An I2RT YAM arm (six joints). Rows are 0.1 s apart.
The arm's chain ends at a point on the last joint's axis. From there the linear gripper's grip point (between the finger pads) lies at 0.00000 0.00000 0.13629 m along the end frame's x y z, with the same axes.
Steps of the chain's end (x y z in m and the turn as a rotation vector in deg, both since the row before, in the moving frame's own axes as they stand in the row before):
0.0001, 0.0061, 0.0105, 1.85, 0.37, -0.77
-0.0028, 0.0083, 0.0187, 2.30, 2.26, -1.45
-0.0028, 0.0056, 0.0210, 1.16, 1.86, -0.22
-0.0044, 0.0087, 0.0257, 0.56, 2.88, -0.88
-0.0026, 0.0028, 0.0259, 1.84, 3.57, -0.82
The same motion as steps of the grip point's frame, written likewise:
0.0010, 0.0017, 0.0104, 1.85, 0.37, -0.77
0.0025, 0.0028, 0.0185, 2.30, 2.26, -1.45
0.0016, 0.0028, 0.0209, 1.16, 1.86, -0.22
0.0024, 0.0073, 0.0255, 0.56, 2.88, -0.88
0.0059, -0.0016, 0.0256, 1.84, 3.57, -0.82

